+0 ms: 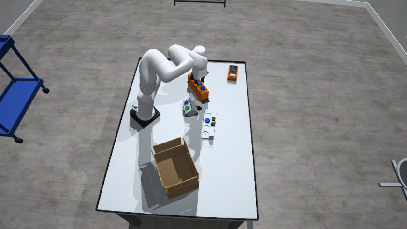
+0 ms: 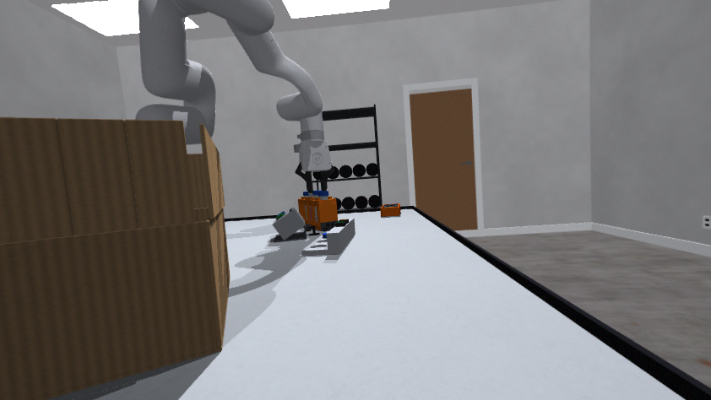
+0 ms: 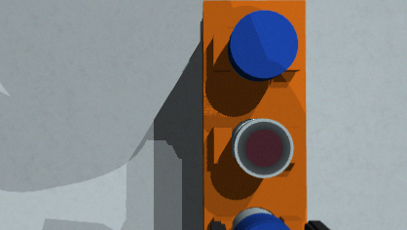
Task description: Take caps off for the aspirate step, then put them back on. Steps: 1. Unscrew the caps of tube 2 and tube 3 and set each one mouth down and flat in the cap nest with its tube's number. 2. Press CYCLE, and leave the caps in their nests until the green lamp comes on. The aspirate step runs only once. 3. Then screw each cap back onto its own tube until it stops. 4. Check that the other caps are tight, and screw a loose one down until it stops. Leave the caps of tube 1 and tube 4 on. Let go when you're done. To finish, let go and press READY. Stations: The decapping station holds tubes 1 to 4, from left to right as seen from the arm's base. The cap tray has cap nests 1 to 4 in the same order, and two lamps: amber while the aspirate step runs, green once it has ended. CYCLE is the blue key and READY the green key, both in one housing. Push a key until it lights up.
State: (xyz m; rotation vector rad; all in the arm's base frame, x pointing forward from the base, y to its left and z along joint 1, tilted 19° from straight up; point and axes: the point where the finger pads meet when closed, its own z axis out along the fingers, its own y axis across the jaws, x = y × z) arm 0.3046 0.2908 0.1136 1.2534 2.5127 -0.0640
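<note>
My gripper is now 9 cm short of the blue cap, 24 cm to the left of it and 12 cm above it. The rest, counted from my hand: green key 6 cm behind, 19 cm to the right, 7 cm below; then blue key 8 cm behind, 15 cm to the right, 7 cm below; then grey key housing 5 cm behind, 17 cm to the right, 8 cm below.
</note>
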